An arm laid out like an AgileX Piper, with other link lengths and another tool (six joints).
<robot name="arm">
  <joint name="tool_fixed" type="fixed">
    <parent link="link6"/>
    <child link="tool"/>
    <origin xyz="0.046 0.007 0.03" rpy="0.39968 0 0.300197"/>
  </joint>
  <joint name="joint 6" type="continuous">
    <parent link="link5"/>
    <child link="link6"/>
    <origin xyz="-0.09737 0 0" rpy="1.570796 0 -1.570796"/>
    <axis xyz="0 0 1"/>
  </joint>
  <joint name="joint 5" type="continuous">
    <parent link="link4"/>
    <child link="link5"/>
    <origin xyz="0 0 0" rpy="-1.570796 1.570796 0"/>
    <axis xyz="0 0 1"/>
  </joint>
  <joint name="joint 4" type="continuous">
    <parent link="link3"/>
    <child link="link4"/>
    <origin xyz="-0.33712 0.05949 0" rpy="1.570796 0 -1.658"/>
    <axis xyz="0 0 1"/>
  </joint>
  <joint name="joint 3" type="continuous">
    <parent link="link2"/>
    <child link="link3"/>
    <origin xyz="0.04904 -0.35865 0" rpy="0 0 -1.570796"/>
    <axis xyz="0 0 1"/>
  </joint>
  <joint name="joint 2" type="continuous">
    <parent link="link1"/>
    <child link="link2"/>
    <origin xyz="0 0 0" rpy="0 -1.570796 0"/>
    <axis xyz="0 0 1"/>
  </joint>
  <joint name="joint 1" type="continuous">
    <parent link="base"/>
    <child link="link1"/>
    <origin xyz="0 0 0.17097" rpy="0 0 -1.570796"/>
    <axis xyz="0 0 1"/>
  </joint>
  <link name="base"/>
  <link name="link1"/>
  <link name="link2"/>
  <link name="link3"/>
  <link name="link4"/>
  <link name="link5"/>
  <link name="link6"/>
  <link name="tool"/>
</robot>
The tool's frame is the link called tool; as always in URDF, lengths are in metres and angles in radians. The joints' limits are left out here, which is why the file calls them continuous.
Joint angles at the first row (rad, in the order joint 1, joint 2, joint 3, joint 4, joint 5, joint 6):
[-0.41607, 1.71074, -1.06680, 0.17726, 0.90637, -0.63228]
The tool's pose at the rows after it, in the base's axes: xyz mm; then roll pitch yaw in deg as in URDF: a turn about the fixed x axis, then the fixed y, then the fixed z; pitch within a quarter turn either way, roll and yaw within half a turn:
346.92 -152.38 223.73 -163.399 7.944 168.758
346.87 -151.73 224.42 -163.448 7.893 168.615
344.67 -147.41 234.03 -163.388 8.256 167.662
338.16 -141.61 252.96 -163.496 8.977 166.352
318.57 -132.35 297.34 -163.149 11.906 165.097
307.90 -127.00 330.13 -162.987 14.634 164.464
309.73 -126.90 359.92 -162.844 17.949 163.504
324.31 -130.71 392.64 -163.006 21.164 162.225
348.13 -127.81 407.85 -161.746 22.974 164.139
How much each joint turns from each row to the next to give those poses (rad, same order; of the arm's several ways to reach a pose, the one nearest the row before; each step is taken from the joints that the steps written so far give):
[0.00001, 0.02029, -0.00001, 0.00000, -0.01627, 0.00001]
[0.00104, -0.00129, -0.00043, -0.00001, 0.00229, 0.00381]
[0.00632, -0.02419, 0.00002, -0.00505, 0.01410, 0.02833]
[0.00400, -0.04834, -0.00001, -0.00338, 0.03224, 0.03359]
[0.00000, -0.12015, 0.00002, -0.00942, 0.06453, 0.03738]
[0.00001, -0.07307, -0.02281, -0.00295, 0.04621, 0.02019]
[0.00000, -0.03024, -0.05890, -0.00247, 0.02861, 0.02338]
[0.00302, 0.01441, -0.11037, -0.00274, 0.03648, 0.03230]
[0.03890, 0.04642, -0.09245, -0.02446, 0.01055, 0.01857]

